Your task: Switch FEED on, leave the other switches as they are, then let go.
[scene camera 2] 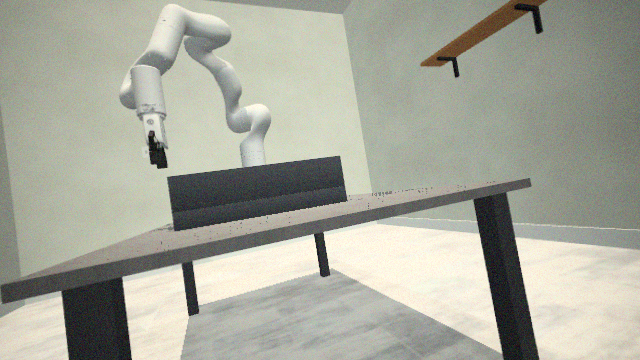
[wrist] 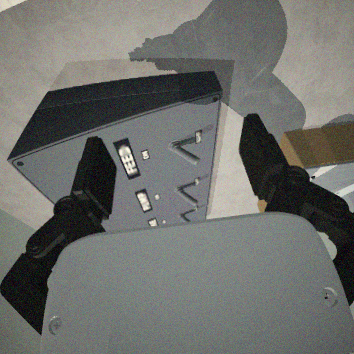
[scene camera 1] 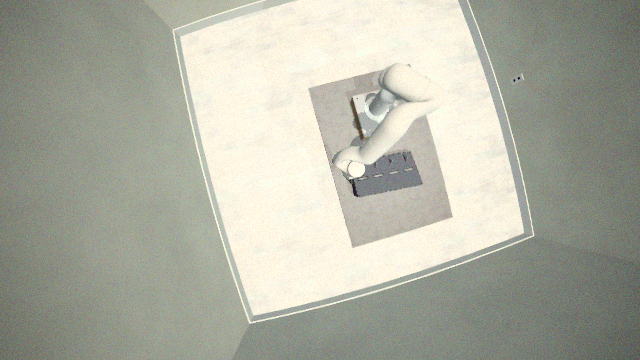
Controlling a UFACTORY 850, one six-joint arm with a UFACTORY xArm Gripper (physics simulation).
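Note:
The dark switch panel [scene camera 1: 389, 186] [scene camera 2: 257, 185] [wrist: 162, 131] stands on the table. In the wrist view the FEED label [wrist: 127, 158] is at the panel's near-left part. The FEED lever [wrist: 187, 152] tilts away from its label, toward the small plate [wrist: 198, 136] at the panel's edge; another small plate [wrist: 145, 154] lies beside the label. The plates' text is unreadable. Two more levers [wrist: 190, 193] [wrist: 188, 216] show below, partly cut off by the gripper body. My gripper [scene camera 2: 158, 159] [wrist: 173, 141] is open and empty, above the panel's FEED end, its fingers either side of the FEED lever in view.
The table [scene camera 1: 400, 220] [scene camera 2: 280, 227] carries the panel and the arm's base plate [scene camera 1: 359, 102] with a brown side [wrist: 320, 145]. A wooden shelf [scene camera 2: 480, 35] is on the wall at the right. The arm reaches over from behind the panel.

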